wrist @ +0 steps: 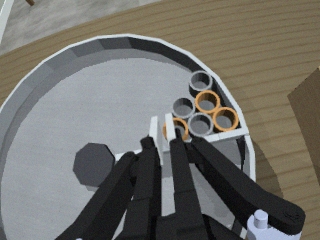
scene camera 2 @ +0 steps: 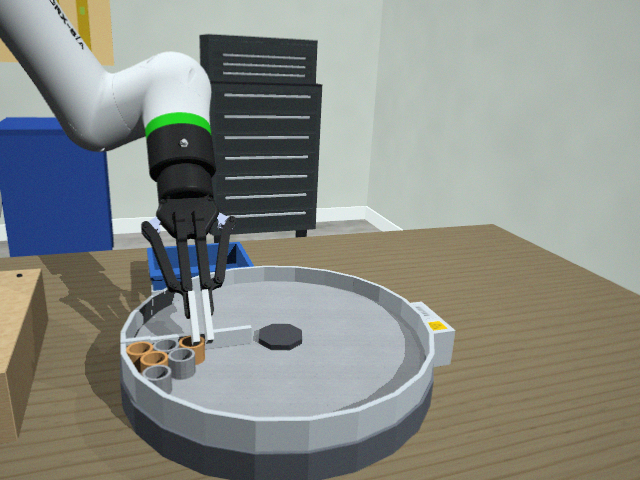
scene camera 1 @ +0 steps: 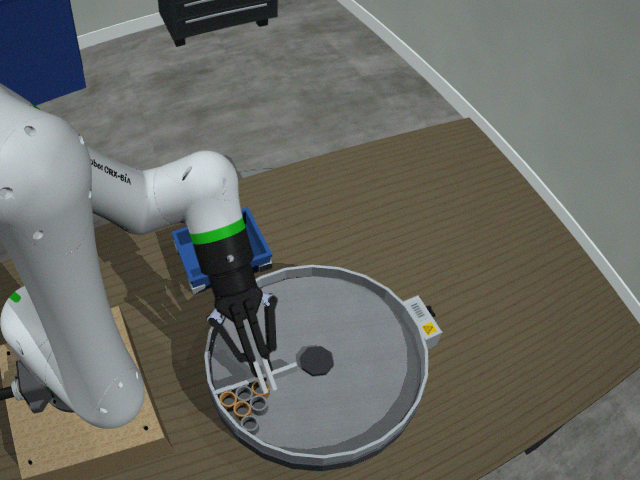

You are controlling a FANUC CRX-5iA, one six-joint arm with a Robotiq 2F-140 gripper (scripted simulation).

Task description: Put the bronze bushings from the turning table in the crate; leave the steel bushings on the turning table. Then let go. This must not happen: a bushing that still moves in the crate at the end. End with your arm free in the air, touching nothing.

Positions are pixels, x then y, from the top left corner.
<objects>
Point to a grey turning table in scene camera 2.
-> At 315, 349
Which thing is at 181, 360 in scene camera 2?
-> A steel bushing.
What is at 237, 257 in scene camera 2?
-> A blue crate.
</objects>
